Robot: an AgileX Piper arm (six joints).
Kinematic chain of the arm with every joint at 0, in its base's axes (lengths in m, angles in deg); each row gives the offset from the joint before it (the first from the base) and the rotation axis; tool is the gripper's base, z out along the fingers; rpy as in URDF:
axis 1: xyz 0 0 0.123 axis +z
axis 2: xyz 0 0 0 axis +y
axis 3: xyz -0.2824 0 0.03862 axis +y
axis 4: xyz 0.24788 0 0.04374 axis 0.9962 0 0.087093
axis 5: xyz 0 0 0 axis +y
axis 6: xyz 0.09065 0 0.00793 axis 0.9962 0 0.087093
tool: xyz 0 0 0 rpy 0 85 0
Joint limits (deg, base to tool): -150..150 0..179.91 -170..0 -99.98..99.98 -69.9..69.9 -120..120
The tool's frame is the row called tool.
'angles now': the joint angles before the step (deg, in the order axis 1, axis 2, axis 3, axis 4, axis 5, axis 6). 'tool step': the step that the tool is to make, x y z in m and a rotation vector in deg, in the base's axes. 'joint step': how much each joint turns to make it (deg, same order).
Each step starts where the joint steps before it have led.
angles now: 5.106 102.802 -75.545 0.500 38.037 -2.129
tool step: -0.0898 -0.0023 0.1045 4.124 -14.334 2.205
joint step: 0.005 -24.432 7.598 5.501 2.341 -4.235
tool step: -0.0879 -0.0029 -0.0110 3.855 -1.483 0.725
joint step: 0.003 -18.591 16.924 4.846 -0.004 -1.586
